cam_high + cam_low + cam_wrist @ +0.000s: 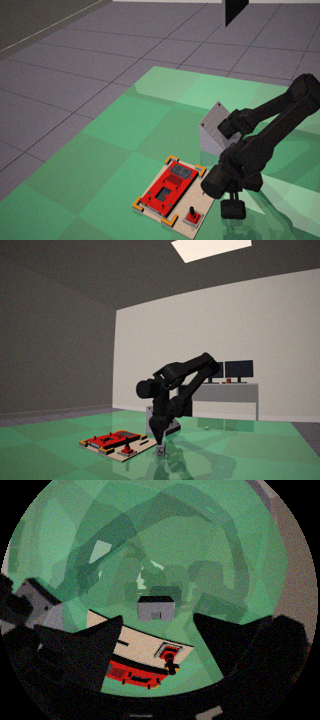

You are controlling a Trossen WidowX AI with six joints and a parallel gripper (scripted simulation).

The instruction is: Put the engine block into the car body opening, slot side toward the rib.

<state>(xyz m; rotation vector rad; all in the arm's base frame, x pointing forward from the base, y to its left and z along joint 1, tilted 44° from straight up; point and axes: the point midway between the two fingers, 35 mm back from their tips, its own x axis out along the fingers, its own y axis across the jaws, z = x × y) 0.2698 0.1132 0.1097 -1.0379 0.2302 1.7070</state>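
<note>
My gripper tip is 30 mm above the grey engine block.
</note>
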